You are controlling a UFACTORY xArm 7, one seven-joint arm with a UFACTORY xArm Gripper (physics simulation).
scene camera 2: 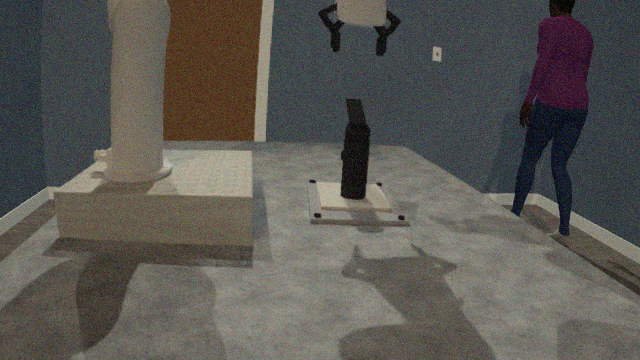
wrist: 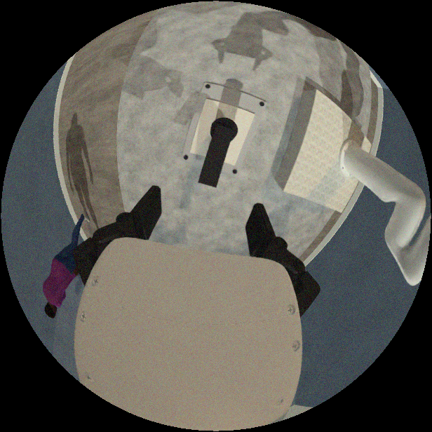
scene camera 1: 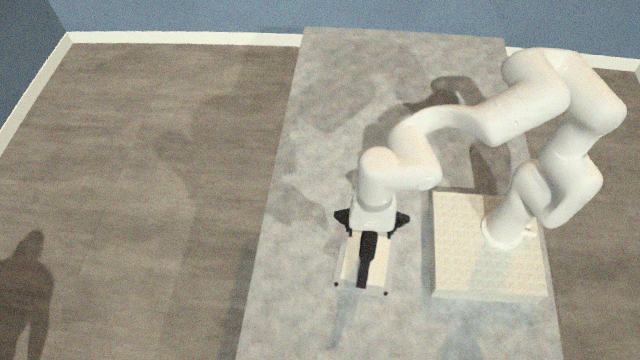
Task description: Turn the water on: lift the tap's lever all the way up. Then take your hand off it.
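Pixels of known places: gripper, fingertip midpoint: point(scene camera 2: 358, 53) point(scene camera 1: 369, 232); arm's base, link origin: point(scene camera 2: 137, 172) point(scene camera 1: 501, 230).
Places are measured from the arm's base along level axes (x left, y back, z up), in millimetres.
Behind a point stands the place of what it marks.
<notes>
The black tap point(scene camera 1: 364, 270) {x 188, y -393, z 11 mm} point(scene camera 2: 355, 162) {x 86, y -387, z 10 mm} point(wrist: 224, 130) stands upright on a cream pad on a clear plate with dark corner studs. In scene camera 2 its flat lever point(scene camera 2: 355, 111) {x 146, y -391, z 99 mm} slants steeply upward from the top of the body. The lever also shows in the wrist view point(wrist: 215, 162), pointing toward the gripper. My gripper point(scene camera 2: 358, 52) {x 170, y -394, z 216 mm} point(wrist: 205, 206) is open and empty. It hangs above the lever, with a gap between the fingertips and the lever in scene camera 2. In scene camera 1 the fingertips are partly hidden by the gripper's body.
The arm's cream base block point(scene camera 1: 457, 250) {x 83, y -133, z 0 mm} point(scene camera 2: 155, 217) {x -120, y -66, z -35 mm} point(wrist: 315, 165) sits beside the tap on the grey table point(scene camera 1: 300, 310) {x 306, y -559, z -75 mm} point(scene camera 2: 280, 310) {x -285, y -250, z -75 mm}. A person in a purple top point(scene camera 2: 565, 65) point(wrist: 59, 282) stands beyond the table's edge. Arm shadows fall across the table.
</notes>
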